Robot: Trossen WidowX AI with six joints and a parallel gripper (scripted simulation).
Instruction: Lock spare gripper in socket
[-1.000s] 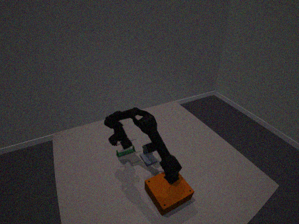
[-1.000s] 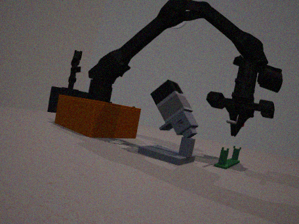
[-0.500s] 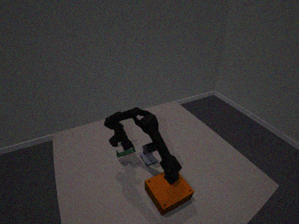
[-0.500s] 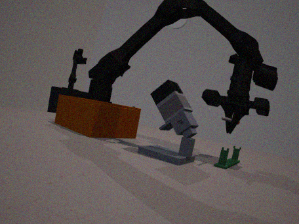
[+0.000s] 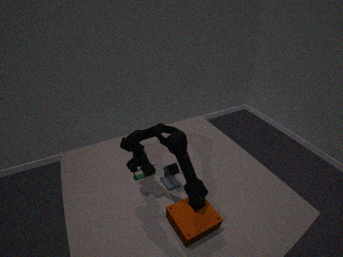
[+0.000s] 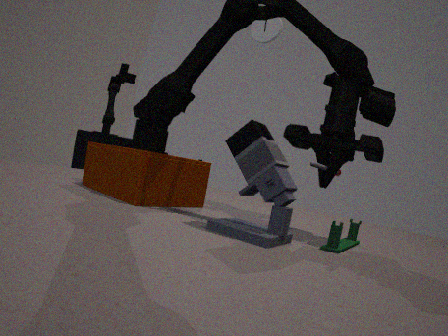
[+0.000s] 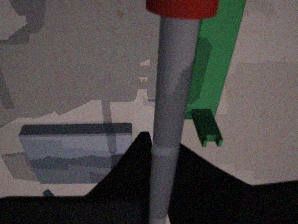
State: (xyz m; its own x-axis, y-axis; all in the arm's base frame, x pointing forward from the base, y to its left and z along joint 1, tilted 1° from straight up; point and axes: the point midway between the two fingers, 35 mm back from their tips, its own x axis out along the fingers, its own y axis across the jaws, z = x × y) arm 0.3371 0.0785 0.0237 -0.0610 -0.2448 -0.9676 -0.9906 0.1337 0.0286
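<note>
My gripper tip is now 60 mm past the grey mount, 100 mm to the left of it and 40 mm above it. From my gripper tip the other things lie so: spare gripper (80 mm behind, 100 mm to the right, 20 mm above); green cradle (60 mm ahead, 70 mm below).
</note>
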